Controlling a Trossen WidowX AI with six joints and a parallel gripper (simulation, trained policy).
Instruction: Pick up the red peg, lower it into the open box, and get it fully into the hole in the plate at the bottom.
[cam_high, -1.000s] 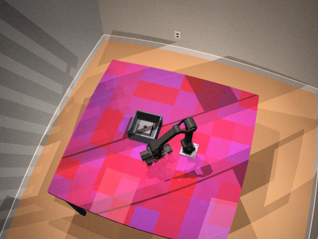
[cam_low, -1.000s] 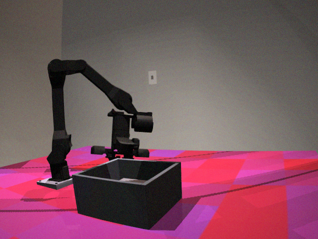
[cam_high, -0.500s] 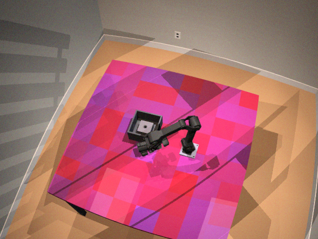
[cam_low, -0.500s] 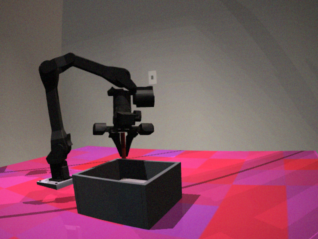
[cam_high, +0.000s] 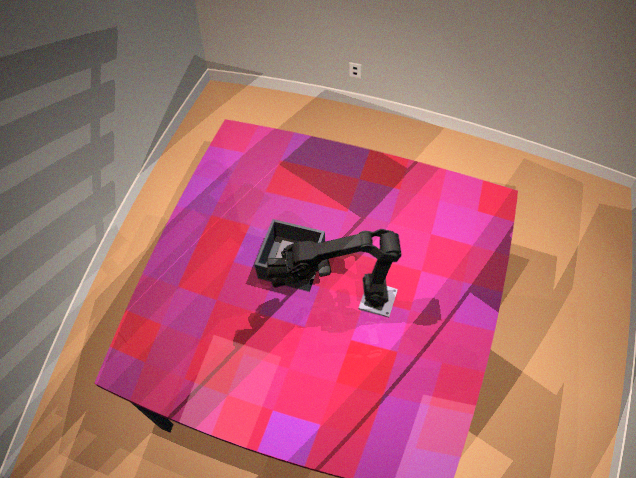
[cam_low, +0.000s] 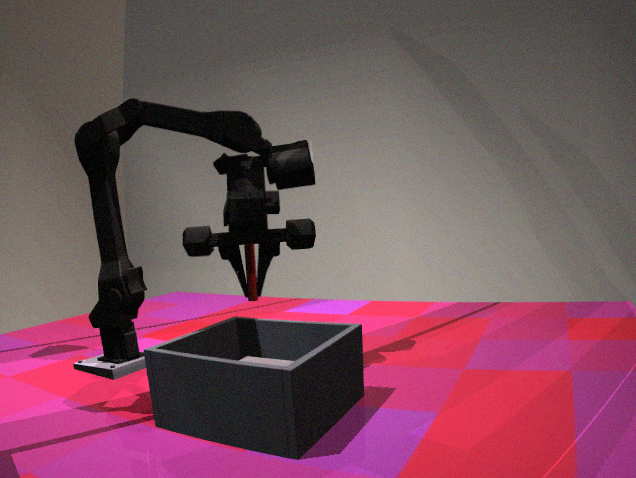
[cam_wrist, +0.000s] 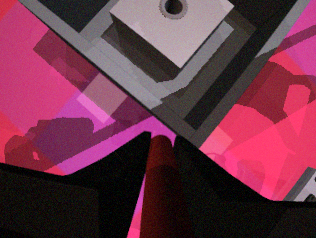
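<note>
Right now the grey plate is 10 cm to the right of my gripper tip, 8 cm below it and 8 cm ahead of it. The rest, counted from my gripper tip: dark box: 10 cm to the right, 10 cm below, 8 cm ahead; red peg: 3 cm above, 1 cm to the left, 1 cm behind.
</note>
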